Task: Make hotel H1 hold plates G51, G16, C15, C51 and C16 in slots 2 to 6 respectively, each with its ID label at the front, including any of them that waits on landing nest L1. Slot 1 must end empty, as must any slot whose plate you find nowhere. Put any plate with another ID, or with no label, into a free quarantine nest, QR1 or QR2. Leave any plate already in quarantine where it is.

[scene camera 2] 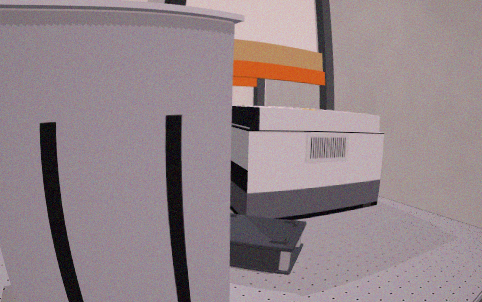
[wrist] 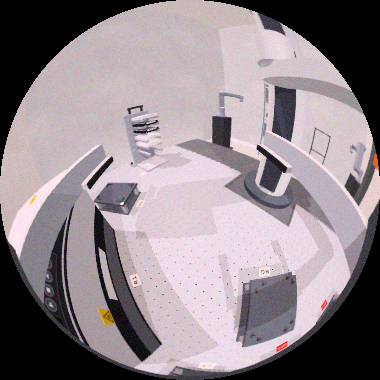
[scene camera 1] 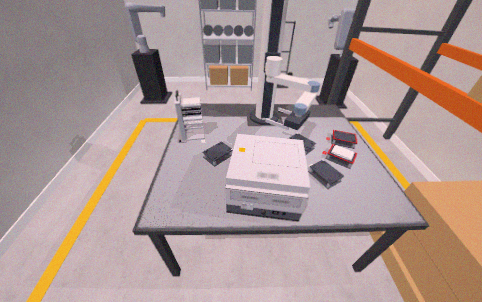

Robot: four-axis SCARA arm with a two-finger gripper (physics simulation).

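Pixels of known places: gripper, fingertip midpoint: [wrist: 183, 138] [scene camera 1: 272, 114]; arm's base, origin of the base link: [wrist: 268, 187] [scene camera 1: 263, 117].
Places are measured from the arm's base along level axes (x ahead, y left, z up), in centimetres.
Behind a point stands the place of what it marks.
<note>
The plate hotel H1 [scene camera 1: 183, 122] @[x 34.8, y -60.8, z 16.5 cm] [wrist: 132, 140] @[x 33.9, y -61.1, z 16.3 cm] stands upright at the table's back left. White and dark layers show in its slots, but IDs cannot be read. In scene camera 2 a large grey slotted panel [scene camera 2: 110, 150] @[x 28.9, y -64.9, z 24.0 cm] fills the left side. My gripper [scene camera 1: 272, 114] @[x 43.3, y -2.0, z 28.1 cm] [wrist: 183, 138] @[x 43.3, y -2.0, z 28.1 cm] is open and empty, above the table right of the hotel and beside the column. Two red-edged nests are at the table's right: the rear one [scene camera 1: 344, 137] @[x 37.8, y 54.8, z 6.3 cm] has a dark top, and the front one [scene camera 1: 354, 159] @[x 61.5, y 51.4, z 6.3 cm] bears a white plate [scene camera 1: 342, 152] @[x 56.2, y 45.0, z 7.7 cm]. Which dark nest is L1 is unclear.
A white instrument [scene camera 1: 270, 170] @[x 89.2, y -9.1, z 25.4 cm] [scene camera 2: 315, 165] @[x 73.6, y -26.3, z 13.5 cm] stands mid-table. A dark nest [scene camera 1: 217, 152] @[x 54.5, y -36.8, z 6.2 cm] [scene camera 2: 267, 240] @[x 52.2, y -42.2, z 6.3 cm] [wrist: 117, 192] @[x 51.2, y -34.5, z 6.3 cm] is left of it. Another dark nest [scene camera 1: 305, 143] @[x 44.9, y 23.6, z 6.2 cm] [wrist: 272, 310] @[x 42.9, y 21.0, z 6.3 cm] lies behind it at right, and a third [scene camera 1: 326, 173] @[x 73.5, y 28.6, z 6.3 cm] beside it. The arm's column [scene camera 1: 266, 95] @[x 7.7, y -1.0, z 24.1 cm] rises at the back.
</note>
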